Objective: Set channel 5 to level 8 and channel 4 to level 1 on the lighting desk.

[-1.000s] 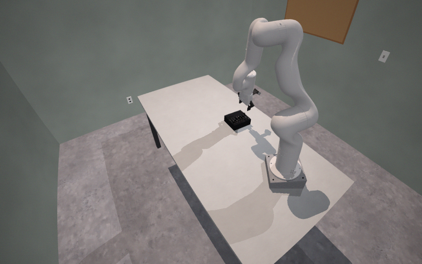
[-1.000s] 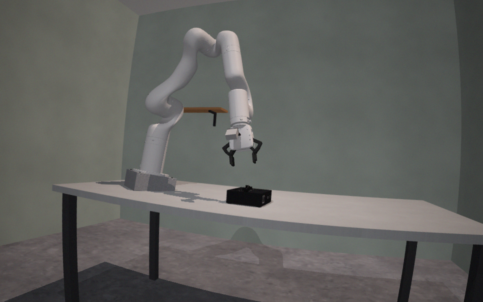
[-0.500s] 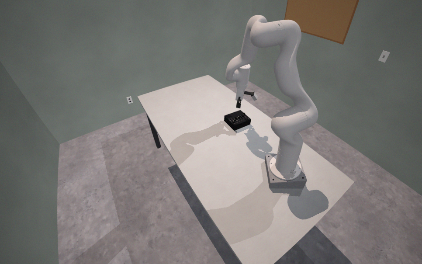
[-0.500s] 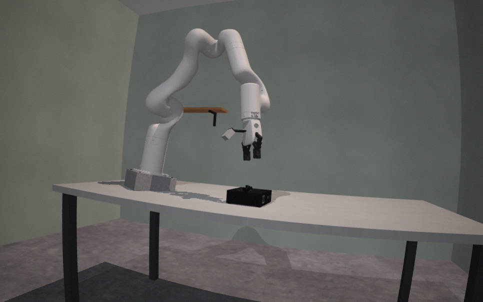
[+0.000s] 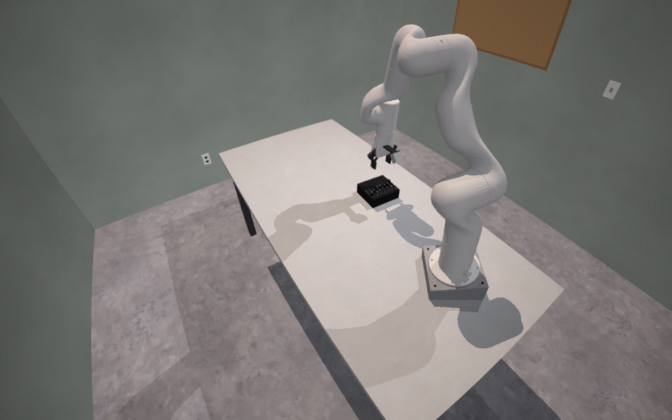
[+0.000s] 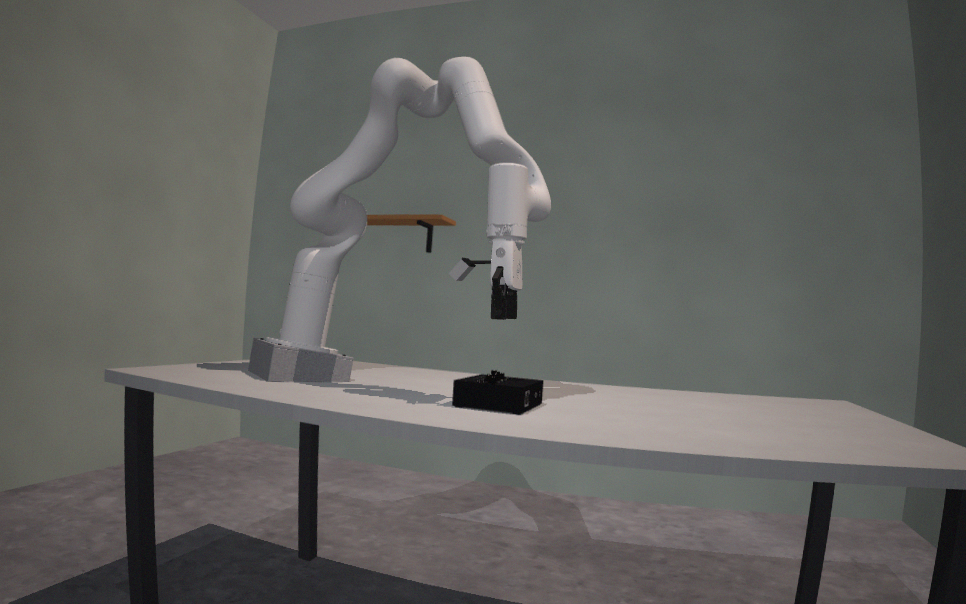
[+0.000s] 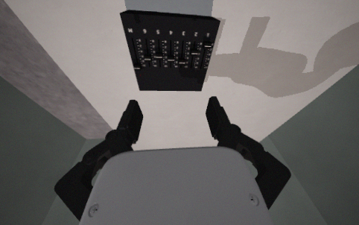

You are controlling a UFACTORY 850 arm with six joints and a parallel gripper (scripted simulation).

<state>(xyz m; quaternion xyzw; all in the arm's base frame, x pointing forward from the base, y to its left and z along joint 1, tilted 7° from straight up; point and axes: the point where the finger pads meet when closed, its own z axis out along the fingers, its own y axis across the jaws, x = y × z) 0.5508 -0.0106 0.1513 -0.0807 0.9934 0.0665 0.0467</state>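
The channel 4 fader cap is 130 mm below my hand and 10 mm behind it. From my hand the other things lie so: channel 1 fader cap: 130 mm below, 60 mm to the left, 40 mm behind; channel 5 fader cap: 130 mm below, 20 mm to the right, 10 mm behind.
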